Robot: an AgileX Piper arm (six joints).
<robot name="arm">
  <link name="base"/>
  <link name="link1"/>
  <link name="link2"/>
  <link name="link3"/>
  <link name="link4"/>
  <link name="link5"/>
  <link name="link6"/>
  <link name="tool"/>
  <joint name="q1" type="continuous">
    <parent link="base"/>
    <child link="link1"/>
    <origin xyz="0 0 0.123" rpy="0 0 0"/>
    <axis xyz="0 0 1"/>
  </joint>
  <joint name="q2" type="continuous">
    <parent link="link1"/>
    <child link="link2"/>
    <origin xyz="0 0 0" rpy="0 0 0"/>
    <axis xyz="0 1 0"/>
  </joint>
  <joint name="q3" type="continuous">
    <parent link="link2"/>
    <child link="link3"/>
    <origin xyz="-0.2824 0 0.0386" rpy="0 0 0"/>
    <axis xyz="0 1 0"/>
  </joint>
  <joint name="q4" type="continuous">
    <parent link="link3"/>
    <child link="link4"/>
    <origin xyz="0.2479 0 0.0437" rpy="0 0 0"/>
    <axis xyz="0.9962 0 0.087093"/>
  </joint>
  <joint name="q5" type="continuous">
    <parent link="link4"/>
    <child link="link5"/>
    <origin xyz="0 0 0" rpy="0 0 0"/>
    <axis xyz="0 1 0"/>
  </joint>
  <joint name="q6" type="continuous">
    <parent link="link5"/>
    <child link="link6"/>
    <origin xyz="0.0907 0 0.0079" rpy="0 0 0"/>
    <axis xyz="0.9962 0 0.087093"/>
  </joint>
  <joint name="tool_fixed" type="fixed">
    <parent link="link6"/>
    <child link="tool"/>
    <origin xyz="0 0 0" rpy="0 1.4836 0"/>
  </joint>
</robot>
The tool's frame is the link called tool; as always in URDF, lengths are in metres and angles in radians. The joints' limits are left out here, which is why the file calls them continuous.
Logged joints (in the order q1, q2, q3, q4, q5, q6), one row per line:
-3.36 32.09 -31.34 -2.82 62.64 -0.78
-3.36 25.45 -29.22 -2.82 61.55 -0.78
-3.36 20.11 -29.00 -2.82 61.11 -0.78
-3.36 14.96 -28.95 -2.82 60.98 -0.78
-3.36 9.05 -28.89 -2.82 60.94 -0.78
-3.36 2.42 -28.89 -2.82 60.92 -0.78
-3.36 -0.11 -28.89 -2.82 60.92 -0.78
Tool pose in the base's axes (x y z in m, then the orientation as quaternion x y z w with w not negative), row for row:
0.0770 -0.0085 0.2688 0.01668 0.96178 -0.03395 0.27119
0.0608 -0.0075 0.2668 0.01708 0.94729 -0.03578 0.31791
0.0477 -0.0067 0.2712 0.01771 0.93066 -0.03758 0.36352
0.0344 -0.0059 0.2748 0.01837 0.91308 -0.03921 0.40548
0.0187 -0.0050 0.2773 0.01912 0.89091 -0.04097 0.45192
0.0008 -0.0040 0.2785 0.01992 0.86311 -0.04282 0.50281
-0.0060 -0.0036 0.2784 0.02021 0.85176 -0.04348 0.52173
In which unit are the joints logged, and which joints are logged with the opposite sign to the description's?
The joints are logged in degrees. Opposite sign: none.
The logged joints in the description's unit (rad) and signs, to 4 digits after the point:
-0.0586 0.5601 -0.5470 -0.0492 1.0933 -0.0136
-0.0586 0.4442 -0.5100 -0.0492 1.0743 -0.0136
-0.0586 0.3510 -0.5061 -0.0492 1.0666 -0.0136
-0.0586 0.2611 -0.5053 -0.0492 1.0643 -0.0136
-0.0586 0.1580 -0.5042 -0.0492 1.0636 -0.0136
-0.0586 0.0422 -0.5042 -0.0492 1.0633 -0.0136
-0.0586 -0.0019 -0.5042 -0.0492 1.0633 -0.0136

